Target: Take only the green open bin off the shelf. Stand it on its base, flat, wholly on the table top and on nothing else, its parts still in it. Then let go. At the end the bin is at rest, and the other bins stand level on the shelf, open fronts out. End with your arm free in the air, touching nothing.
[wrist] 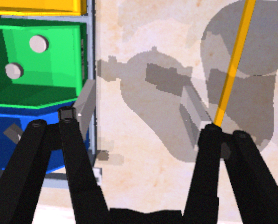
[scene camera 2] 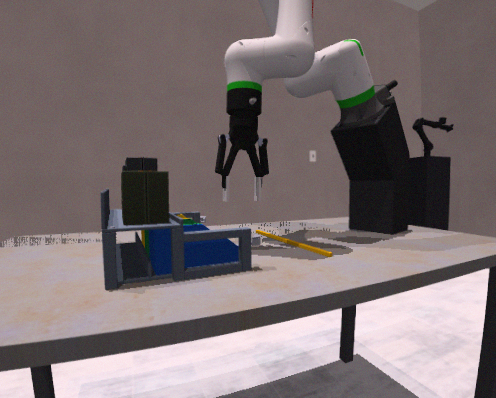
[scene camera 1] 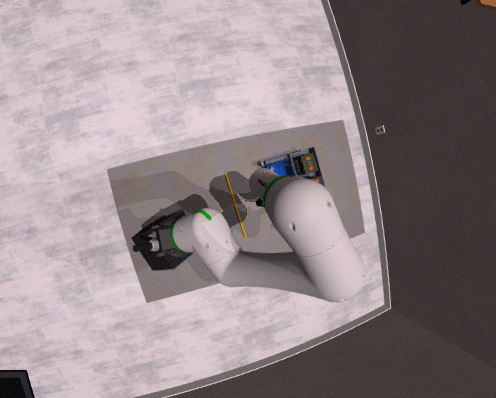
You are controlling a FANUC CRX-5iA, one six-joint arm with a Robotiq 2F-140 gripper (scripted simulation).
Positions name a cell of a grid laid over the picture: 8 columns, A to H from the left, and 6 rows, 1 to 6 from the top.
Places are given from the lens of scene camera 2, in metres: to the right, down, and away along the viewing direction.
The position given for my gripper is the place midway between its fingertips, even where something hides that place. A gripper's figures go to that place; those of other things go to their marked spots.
my gripper (scene camera 2: D4): -0.02, 0.01, 0.76
blue bin (scene camera 2: D4): -0.09, 0.11, 0.54
